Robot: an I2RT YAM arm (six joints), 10 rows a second.
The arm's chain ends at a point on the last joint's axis. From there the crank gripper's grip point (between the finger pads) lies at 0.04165 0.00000 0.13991 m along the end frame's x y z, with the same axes.
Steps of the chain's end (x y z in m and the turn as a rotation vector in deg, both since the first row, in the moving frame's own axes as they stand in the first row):
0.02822 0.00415 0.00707 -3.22 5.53 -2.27
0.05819 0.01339 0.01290 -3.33 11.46 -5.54
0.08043 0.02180 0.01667 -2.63 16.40 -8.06
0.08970 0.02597 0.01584 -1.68 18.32 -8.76
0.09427 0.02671 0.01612 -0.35 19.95 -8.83
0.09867 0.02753 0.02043 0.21 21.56 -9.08
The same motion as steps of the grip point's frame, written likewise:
0.04162 0.00997 0.00223 -3.22 5.53 -2.27
0.08530 0.01587 0.00174 -3.33 11.46 -5.54
0.11814 0.01929 -0.00074 -2.63 16.40 -8.06
0.13122 0.02017 -0.00424 -1.68 18.32 -8.76
0.13890 0.01753 -0.00640 -0.35 19.95 -8.83
0.14640 0.01653 -0.00459 0.21 21.56 -9.08

